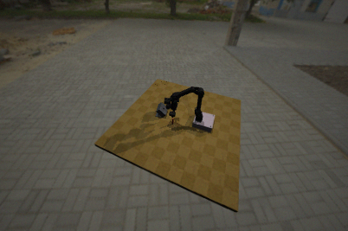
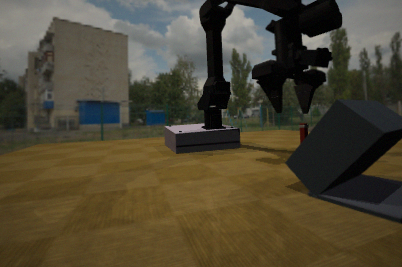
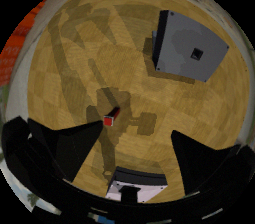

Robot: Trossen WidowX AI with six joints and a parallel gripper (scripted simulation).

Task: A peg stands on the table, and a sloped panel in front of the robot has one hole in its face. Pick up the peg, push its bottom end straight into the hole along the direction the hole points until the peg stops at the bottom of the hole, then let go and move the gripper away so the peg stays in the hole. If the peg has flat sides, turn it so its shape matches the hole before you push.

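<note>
Now: gripper tip 5 cm above the red peg, 4 cm to the right of it and 2 cm past it. Also, from my gripper tip: dark sloped panel 17 cm ahead, 4 cm to the right, 4 cm below; then flat panel foot 19 cm ahead, 10 cm below, 4 cm to the right.
</note>
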